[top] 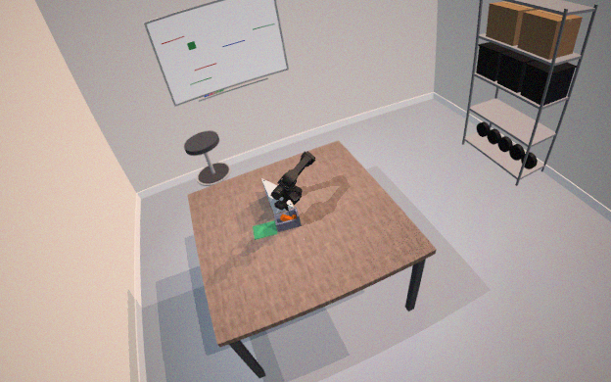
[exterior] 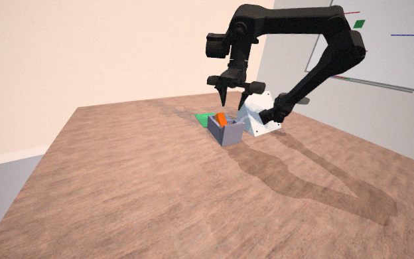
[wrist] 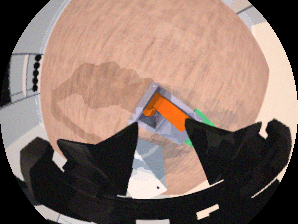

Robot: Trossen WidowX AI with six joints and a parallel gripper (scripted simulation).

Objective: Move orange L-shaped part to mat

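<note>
The orange L-shaped part lies 2 cm behind my gripper tip, 1 cm to the right of it and 10 cm below it. From my gripper tip the other things lie so: green mat 6 cm behind, 19 cm to the right, 16 cm below.
</note>
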